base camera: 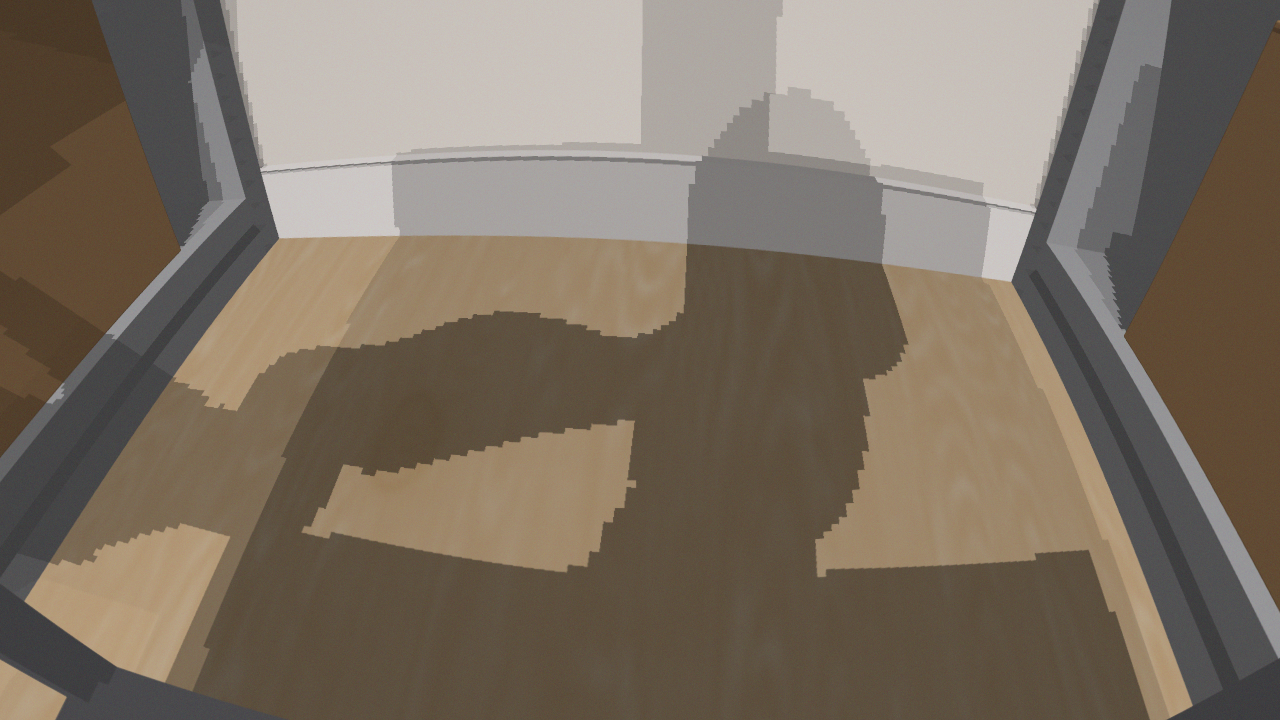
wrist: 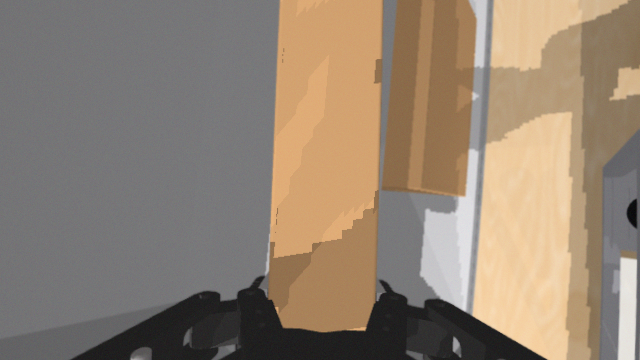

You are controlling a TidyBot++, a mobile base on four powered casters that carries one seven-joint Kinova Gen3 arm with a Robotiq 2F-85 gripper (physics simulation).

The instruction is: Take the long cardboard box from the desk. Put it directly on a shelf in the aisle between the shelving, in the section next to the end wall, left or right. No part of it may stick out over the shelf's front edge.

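Frame: origin at the arm's base, x up, y left, z back, level; centimetres.
Seen in the pictures: gripper, fingertip midpoint: (wrist: 321, 285).
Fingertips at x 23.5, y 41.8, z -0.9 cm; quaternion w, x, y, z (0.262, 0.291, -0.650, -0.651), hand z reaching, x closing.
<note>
A point is followed by its place in that frame.
The long cardboard box (wrist: 326, 150) @(x 27.1, y 38.9, z -8.6 cm) runs up the wrist view from between the fingers, and its far end is cut off at the top. My gripper (wrist: 321, 285) @(x 23.5, y 41.8, z -0.9 cm) is shut on its near end. The box is over a grey shelf board (wrist: 150, 150) @(x 23.5, y 90.9, z -13.2 cm), roughly parallel to the board's front edge, which runs down the right of the wrist view. The held box lies inward of that edge in this view. I cannot tell whether it touches the board. The gripper and the held box do not show in the base camera view.
Another cardboard box (wrist: 430, 100) @(x -6.3, y 47.1, z -23.8 cm) is close to the right of the held one, near the front edge. In the base view, the end wall (base camera: 447, 80) @(x -23.0, y 20.0, z -67.2 cm) stands ahead across the wooden floor (base camera: 966, 429) @(x -39.6, y -24.3, z -42.4 cm). Grey shelving posts (base camera: 152, 107) @(x -20.2, y 53.4, z -63.2 cm) (base camera: 1199, 107) @(x -14.7, y -49.9, z -59.5 cm) flank the aisle, with brown boxes beyond them.
</note>
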